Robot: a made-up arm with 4 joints.
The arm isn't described. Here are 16 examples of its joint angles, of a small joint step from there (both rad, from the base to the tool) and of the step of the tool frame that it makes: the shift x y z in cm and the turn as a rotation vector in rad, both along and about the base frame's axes.
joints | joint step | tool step
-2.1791 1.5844 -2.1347 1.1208 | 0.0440 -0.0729 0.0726 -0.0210 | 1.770 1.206 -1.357 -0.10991 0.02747 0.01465
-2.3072 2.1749 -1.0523 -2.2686 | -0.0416 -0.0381 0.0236 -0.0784 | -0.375 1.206 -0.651 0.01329 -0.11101 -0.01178
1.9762 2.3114 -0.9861 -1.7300 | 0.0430 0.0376 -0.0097 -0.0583 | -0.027 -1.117 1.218 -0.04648 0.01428 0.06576
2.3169 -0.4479 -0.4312 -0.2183 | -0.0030 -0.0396 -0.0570 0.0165 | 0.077 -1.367 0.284 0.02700 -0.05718 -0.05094
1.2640 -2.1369 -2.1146 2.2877 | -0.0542 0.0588 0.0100 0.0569 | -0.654 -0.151 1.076 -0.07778 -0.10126 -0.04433
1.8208 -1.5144 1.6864 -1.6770 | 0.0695 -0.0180 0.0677 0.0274 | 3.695 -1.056 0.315 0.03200 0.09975 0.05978
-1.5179 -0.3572 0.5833 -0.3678 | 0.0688 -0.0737 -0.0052 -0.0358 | -3.377 -2.489 -2.160 -0.04501 0.05645 -0.01226
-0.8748 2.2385 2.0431 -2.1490 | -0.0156 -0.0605 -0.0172 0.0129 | -0.503 2.342 -0.035 -0.05541 -0.01463 0.01878
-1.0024 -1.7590 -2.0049 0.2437 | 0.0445 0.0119 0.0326 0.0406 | -1.406 0.294 -0.004 0.00946 0.00209 -0.03684
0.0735 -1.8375 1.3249 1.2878 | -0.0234 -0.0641 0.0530 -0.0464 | 2.319 -0.621 -0.097 -0.03392 -0.08228 0.05618
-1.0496 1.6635 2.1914 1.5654 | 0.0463 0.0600 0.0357 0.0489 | 0.837 -1.008 0.408 0.09210 0.00291 -0.01995
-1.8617 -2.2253 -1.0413 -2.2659 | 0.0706 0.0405 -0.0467 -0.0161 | -1.626 0.241 -1.933 0.03934 0.10960 0.04055
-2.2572 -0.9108 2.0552 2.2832 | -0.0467 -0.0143 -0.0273 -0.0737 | 0.310 -0.242 2.195 -0.02433 -0.11545 -0.04494
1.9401 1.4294 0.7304 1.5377 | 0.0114 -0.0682 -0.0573 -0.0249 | 0.766 0.682 2.044 0.06744 0.01722 0.03711
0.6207 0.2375 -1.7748 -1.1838 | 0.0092 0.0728 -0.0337 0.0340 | 1.936 1.008 -1.306 -0.08026 -0.01428 -0.04102
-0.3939 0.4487 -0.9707 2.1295 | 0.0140 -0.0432 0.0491 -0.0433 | -1.076 -0.433 -0.738 0.04170 0.04413 0.03628
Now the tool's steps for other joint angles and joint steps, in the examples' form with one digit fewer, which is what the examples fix.
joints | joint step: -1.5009 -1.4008 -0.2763 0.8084 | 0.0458 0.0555 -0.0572 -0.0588
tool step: -1.78 1.66 -2.49 0.1166 0.0518 0.0490
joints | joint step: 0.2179 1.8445 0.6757 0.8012 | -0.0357 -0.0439 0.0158 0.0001
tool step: -0.26 1.22 0.73 0.0237 -0.0397 0.0401
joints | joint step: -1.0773 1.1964 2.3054 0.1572 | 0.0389 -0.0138 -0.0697 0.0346
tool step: -0.52 0.37 -1.18 -0.0195 -0.0116 -0.0519
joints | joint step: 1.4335 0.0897 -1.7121 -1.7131 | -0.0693 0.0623 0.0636 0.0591
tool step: -2.04 1.31 -3.56 -0.0764 0.0010 0.0382
